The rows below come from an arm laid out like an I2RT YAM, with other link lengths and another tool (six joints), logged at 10 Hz.
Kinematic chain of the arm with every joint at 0, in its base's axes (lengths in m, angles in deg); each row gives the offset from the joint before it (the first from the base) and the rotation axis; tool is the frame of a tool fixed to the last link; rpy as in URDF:
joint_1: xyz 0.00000 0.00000 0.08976 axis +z
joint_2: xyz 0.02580 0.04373 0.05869 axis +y
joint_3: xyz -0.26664 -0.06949 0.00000 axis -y
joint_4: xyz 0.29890 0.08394 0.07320 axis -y
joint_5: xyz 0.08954 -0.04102 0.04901 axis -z
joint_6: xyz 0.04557 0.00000 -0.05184 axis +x
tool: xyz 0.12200 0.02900 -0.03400 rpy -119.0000 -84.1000 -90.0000
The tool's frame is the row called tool.
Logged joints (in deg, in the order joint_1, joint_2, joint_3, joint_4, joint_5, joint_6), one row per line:
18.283 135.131 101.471 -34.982 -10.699 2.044
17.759 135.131 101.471 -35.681 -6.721 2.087
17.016 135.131 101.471 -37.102 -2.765 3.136
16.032 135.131 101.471 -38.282 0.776 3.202
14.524 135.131 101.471 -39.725 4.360 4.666
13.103 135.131 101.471 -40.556 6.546 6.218
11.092 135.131 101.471 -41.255 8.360 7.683
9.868 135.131 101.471 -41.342 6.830 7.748
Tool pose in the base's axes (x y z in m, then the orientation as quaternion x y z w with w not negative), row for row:
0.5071 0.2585 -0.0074 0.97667 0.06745 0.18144 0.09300
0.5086 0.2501 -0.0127 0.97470 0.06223 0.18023 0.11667
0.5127 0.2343 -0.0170 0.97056 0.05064 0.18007 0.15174
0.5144 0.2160 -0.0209 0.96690 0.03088 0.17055 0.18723
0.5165 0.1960 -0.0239 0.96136 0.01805 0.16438 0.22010
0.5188 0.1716 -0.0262 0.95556 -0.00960 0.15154 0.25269
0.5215 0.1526 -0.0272 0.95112 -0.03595 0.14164 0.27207
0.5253 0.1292 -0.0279 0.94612 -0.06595 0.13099 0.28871
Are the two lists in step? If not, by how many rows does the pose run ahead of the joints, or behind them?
The pose runs 1 row behind the joints: the pose in row i belongs to the joints in row i - 1.
